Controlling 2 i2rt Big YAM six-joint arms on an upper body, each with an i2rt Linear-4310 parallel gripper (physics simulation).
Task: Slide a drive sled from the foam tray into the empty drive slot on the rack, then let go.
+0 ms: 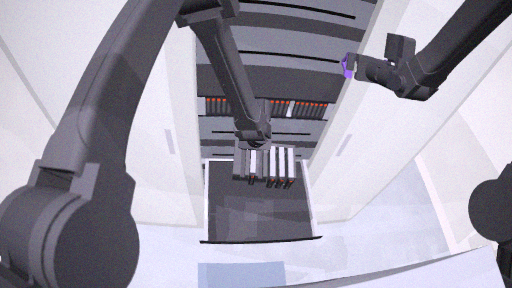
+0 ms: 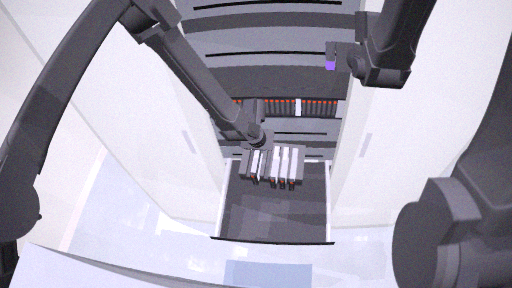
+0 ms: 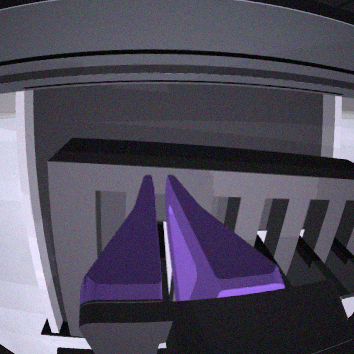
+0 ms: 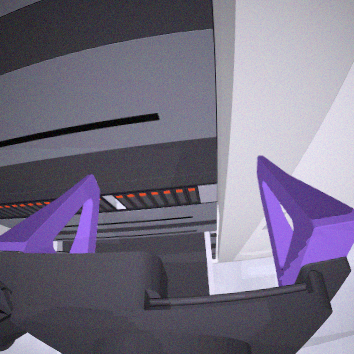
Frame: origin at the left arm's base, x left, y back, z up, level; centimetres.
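Seen in the pictures: left gripper, fingertip midpoint: (image 3: 157, 183); right gripper, fingertip midpoint: (image 1: 356, 64) (image 4: 173, 172).
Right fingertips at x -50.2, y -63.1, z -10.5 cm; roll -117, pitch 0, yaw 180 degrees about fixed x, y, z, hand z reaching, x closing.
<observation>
Pixels of each thing's top centre, then the offset from my right fingertips to it. "pt": a spot on its surface instead.
- more sled, middle of its top: (image 1: 253, 156) (image 2: 255, 156) dy +9.0, dx +26.2, dz -32.9 cm
- rack's drive row, surface spot: (image 4: 170, 196) (image 1: 315, 109) pt dy -7.2, dx +3.7, dz -26.4 cm
- open drawer, surface spot: (image 2: 272, 242) (image 1: 264, 241) pt dy +29.8, dx +20.5, dz -59.4 cm
- blue patch, surface spot: (image 1: 240, 274) (image 2: 266, 274) pt dy +34.9, dx +26.1, dz -119.4 cm
The grey foam tray (image 1: 237, 167) (image 2: 300, 167) (image 3: 65, 215) is held up at the back of the open drawer. Three white-edged drive sleds (image 1: 281, 162) (image 2: 285, 164) stand side by side at its right; one more sled (image 1: 253, 162) (image 2: 255, 164) stands farther left. My left gripper (image 3: 157, 183) is shut on the tray at its left part; the exact pinch spot is hidden. My right gripper (image 4: 173, 172) is open and empty, high at the rack's right side. The rack's drive row (image 1: 311, 110) (image 2: 280, 108) (image 4: 170, 196) has one pale gap (image 1: 290, 109) (image 2: 298, 107) (image 4: 117, 202), the empty slot.
The open drawer (image 1: 260, 241) (image 2: 272, 242) juts out below the tray. White door panels (image 1: 182, 145) (image 2: 357, 145) flank the rack on both sides. The left forearm (image 1: 232, 85) (image 2: 195, 75) crosses in front of the drive row's left part. A blue patch (image 1: 240, 274) (image 2: 267, 272) lies in front of the drawer.
</observation>
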